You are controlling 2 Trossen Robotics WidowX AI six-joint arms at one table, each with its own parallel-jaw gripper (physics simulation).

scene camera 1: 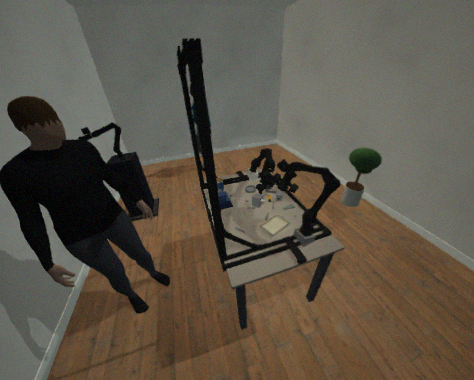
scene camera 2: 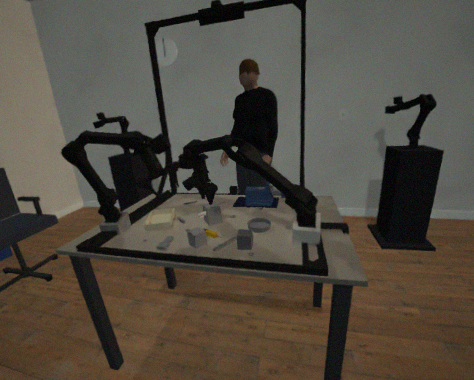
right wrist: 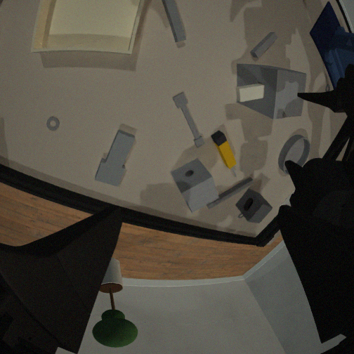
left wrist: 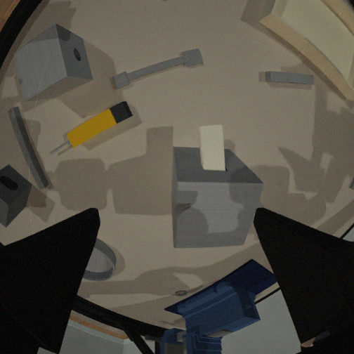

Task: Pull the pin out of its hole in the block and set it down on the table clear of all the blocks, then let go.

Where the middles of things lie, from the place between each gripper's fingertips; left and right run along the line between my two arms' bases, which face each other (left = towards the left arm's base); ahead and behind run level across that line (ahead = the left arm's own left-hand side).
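My right gripper: 15 cm above the cream pin point(left wrist: 211, 149), 10 cm to the right of it, 11 cm past it. From my right hand: round dish point(left wrist: 100, 266), 19 cm below, 36 cm to the left, 11 cm behind; yellow-handled tool point(left wrist: 120, 111), 19 cm below, 17 cm to the left, 1 cm behind.
From my left hand: cream pin, 7 cm below, 2 cm behind, 3 cm to the right; round dish, 12 cm below, 24 cm to the left, 1 cm behind; yellow-handled tool, 12 cm below, 5 cm to the left, 9 cm ahead. By its middle, the round dish is nearer to my left hand than to my right gripper.
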